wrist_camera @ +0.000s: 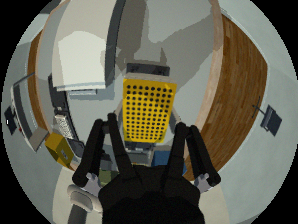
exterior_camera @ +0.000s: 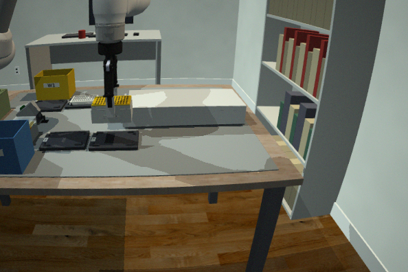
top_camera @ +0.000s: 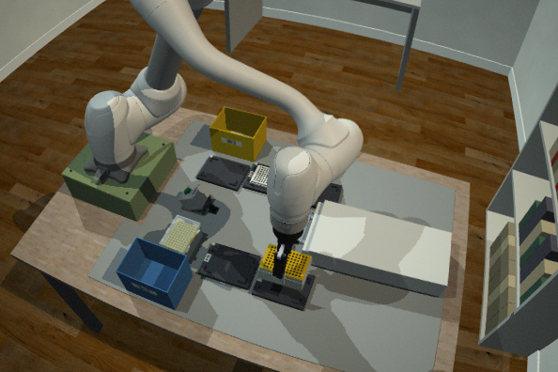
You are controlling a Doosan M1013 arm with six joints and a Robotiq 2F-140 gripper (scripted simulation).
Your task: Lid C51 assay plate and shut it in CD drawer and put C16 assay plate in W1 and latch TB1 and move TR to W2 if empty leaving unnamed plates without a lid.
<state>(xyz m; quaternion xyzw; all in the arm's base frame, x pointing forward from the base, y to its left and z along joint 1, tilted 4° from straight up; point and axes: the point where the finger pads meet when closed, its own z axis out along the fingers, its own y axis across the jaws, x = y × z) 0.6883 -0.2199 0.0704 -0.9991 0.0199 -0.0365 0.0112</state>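
The blue bin W2 is 370 mm behind my hand, 120 mm to the right of it and 100 mm below it. Round my hand: black plate (120 mm ahead, 200 mm to the left, 120 mm below); then tip rack TR (10 mm behind, 10 mm to the right, 10 mm below); then grey plate lid (120 mm ahead, 200 mm to the left, 110 mm below).
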